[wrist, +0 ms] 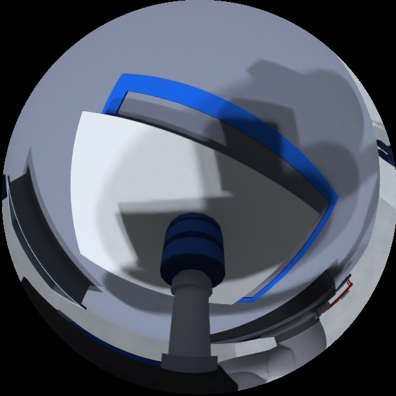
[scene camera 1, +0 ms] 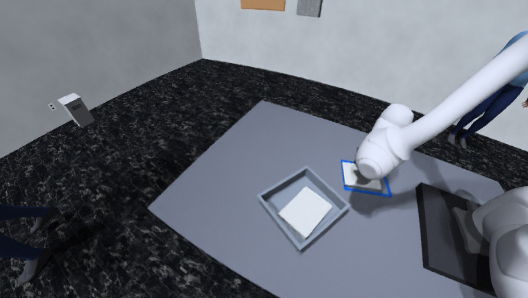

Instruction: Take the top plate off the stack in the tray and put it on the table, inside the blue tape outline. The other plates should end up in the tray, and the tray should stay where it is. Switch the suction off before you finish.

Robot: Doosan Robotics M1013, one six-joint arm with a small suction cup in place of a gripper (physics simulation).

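Frame: origin at the arm's base, x ahead, y left, z up, level; centimetres.
Seen in the pictures: arm's base, origin of its link: [scene camera 1: 478, 233].
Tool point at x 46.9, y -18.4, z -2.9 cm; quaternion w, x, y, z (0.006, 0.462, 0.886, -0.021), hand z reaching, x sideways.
Observation:
Pixels of each thing's top centre, then the offset from my tool point to it. "spot": a spot on its surface instead. Level surfaces: height alone.
- white plate, centre of its top: [scene camera 1: 361, 174] dx +0.4, dy +1.8, dz +1.3 cm
- blue tape outline, a spot on its surface: [scene camera 1: 368, 192] spot: dx -3.0, dy +8.9, dz -0.8 cm
- blue-grey tray, a spot on its surface: [scene camera 1: 328, 187] spot: dx +15.4, dy +15.4, dz +4.1 cm
- grey table, height of its surface: dz -0.9 cm
The white plate [scene camera 1: 352, 176] [wrist: 150, 170] hangs from the suction cup, over the area of the blue tape outline [scene camera 1: 368, 192] [wrist: 170, 89]. In the wrist view the dark blue cup [wrist: 192, 240] is pressed on the plate's face. A shadowed strip shows between the plate's edge and the tape, so the plate looks slightly above the table. In the scene view the arm's wrist hides the cup and part of the plate. Other white plates [scene camera 1: 305, 212] lie stacked in the blue-grey tray [scene camera 1: 328, 187]; how many cannot be told.
The tray stands beside the outline on the grey table [scene camera 1: 225, 165]. The robot's dark base plate [scene camera 1: 440, 235] is at the right. The arm [scene camera 1: 460, 97] reaches in from the upper right. A person [scene camera 1: 482, 107] stands behind the table, and legs [scene camera 1: 37, 255] show at lower left.

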